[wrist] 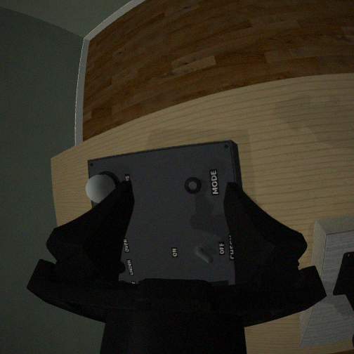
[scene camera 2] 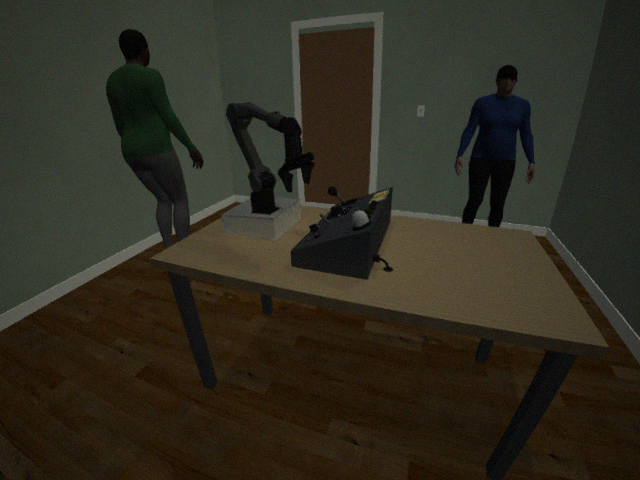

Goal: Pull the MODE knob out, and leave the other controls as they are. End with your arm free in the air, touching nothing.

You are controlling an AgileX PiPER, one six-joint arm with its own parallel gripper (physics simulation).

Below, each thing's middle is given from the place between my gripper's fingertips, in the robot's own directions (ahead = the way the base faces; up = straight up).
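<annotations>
Counted from my hand, the dark control panel (scene camera 2: 348, 244) is 160 mm below it, 190 mm to the left of it and 130 mm ahead of it.
</annotations>
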